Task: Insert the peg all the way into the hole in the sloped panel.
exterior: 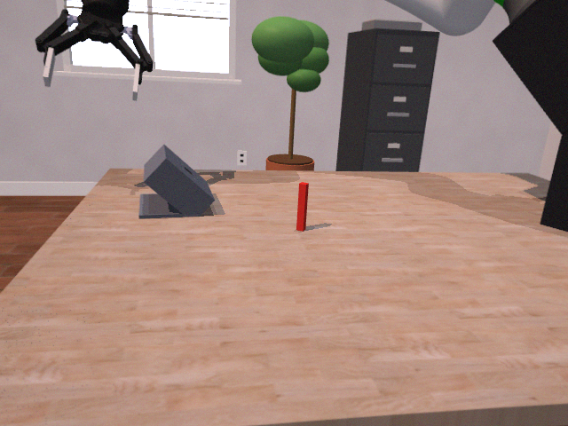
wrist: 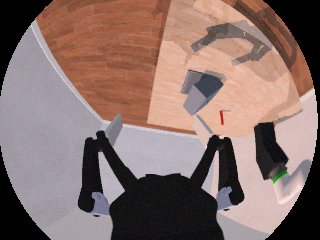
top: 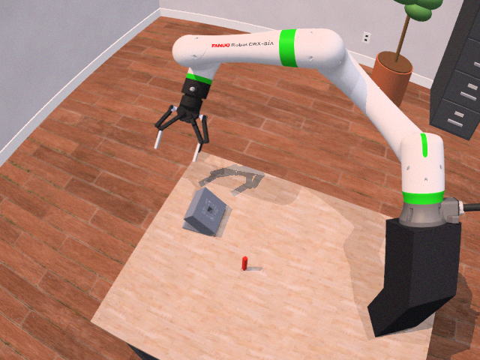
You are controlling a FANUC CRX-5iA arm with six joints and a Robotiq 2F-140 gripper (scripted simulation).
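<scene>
My gripper is now 300 mm past the red peg, 290 mm to the right of it and 160 mm above it.
</scene>
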